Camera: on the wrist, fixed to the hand. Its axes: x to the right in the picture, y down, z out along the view.
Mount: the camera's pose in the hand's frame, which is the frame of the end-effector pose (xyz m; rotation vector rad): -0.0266 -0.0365 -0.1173 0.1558 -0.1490 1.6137
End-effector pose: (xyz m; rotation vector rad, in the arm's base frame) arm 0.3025 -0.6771 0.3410 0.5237 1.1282 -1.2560
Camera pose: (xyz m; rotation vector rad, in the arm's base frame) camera 0.2273 -0.5775 0.3257 1.0970 0.1967 0.0638
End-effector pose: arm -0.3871 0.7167 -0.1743 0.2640 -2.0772 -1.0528
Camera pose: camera -0.2901 0.6367 -0.1748 -1.2504 -1.6666 0.1103
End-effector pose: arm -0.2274 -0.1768 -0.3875 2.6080 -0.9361 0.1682
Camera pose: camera -0.2236 -0.0910 -0.2957 -1.2905 2.8237 -0.4182
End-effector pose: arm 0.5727 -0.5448 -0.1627 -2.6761 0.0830 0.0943
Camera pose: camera 0.5551 -0.5636 -0.0397 -1.7522 1.9781 0.7016
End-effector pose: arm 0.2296 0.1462 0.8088 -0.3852 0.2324 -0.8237
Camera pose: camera 0.1470 0.1152 0.7192 -0.0228 0.2543 0.7706
